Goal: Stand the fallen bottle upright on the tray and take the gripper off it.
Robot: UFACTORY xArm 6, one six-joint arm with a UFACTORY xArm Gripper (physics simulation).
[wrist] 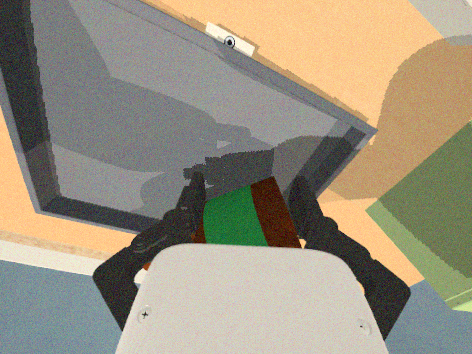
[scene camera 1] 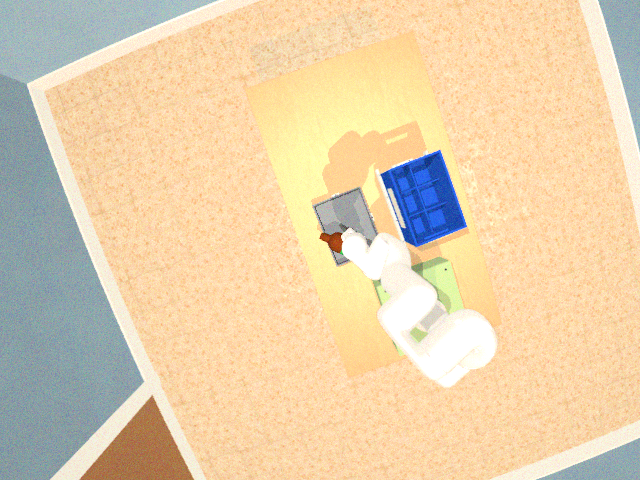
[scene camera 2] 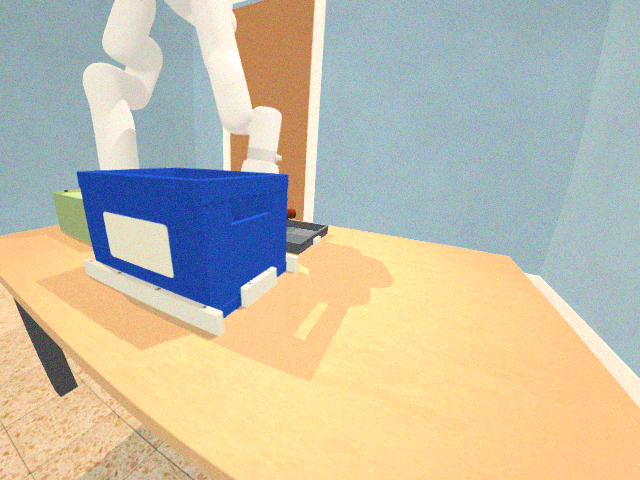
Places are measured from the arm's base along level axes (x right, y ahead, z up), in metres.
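Pixels of known places: gripper, between the fingertips: point(wrist: 247, 186); arm's base, origin of its link: point(scene camera 1: 428, 314).
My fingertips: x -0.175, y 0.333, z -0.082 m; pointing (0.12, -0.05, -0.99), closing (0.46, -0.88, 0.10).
Ahead of a thing's pixels: the offset from my fingertips to its top centre.
The brown bottle with a green label @(dx -0.064, dy +0.005, dz +0.051 m) point(scene camera 1: 334, 241) point(scene camera 2: 291, 212) point(wrist: 232, 217) is tilted far over at the tray, not upright. Its neck points left past the tray's edge in scene camera 1, and its brown neck end shows above the rim in scene camera 2. My gripper point(wrist: 247, 186) is shut on the bottle, with one black finger on each side of the labelled body. The grey tray point(scene camera 1: 330, 207) point(scene camera 2: 305, 232) point(wrist: 155, 55) lies under them. The gripper's palm hides much of the bottle in the wrist view; whether its base touches the tray I cannot tell.
A tall blue crate @(dx +0.256, dy +0.081, dz +0.147 m) point(scene camera 1: 454, 214) point(scene camera 2: 186, 232) with compartments stands beside the tray, edged by white rails @(dx +0.355, dy +0.089, dz +0.002 m) point(scene camera 2: 149, 294). A green box point(scene camera 1: 450, 284) point(scene camera 2: 72, 217) point(wrist: 430, 200) stands near the arm's base. The tray has a raised rim near the table's edge.
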